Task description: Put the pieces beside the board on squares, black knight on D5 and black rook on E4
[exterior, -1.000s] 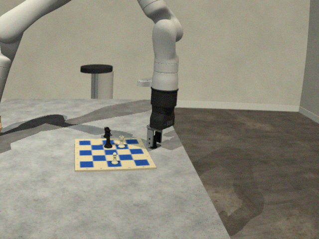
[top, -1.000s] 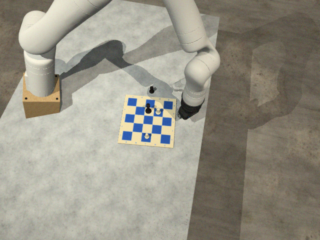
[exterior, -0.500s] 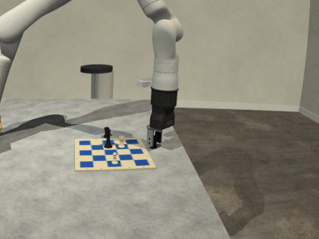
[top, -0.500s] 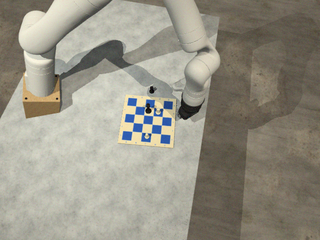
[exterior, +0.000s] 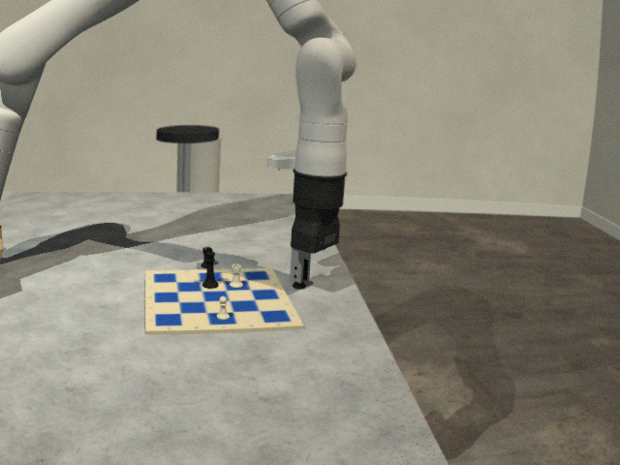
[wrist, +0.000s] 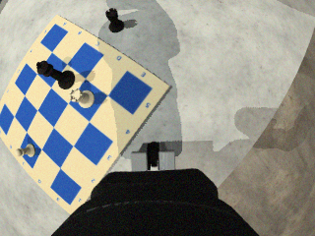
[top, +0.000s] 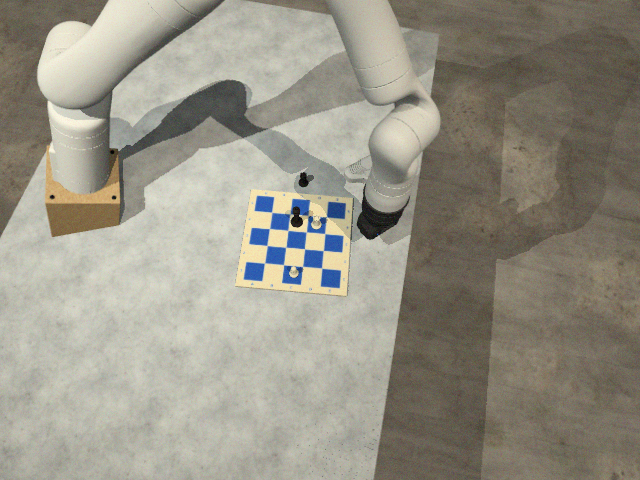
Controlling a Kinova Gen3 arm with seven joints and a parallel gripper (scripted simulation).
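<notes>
My hand is 100 mm past the white rook and 10 mm above it. The rest, counted from my hand: white pawn: 140 mm behind, 110 mm to the right, 10 mm below; then cream chessboard: 140 mm behind, 40 mm to the right, 30 mm below; then black rook: 140 mm behind, 100 mm to the left, 10 mm below.
</notes>
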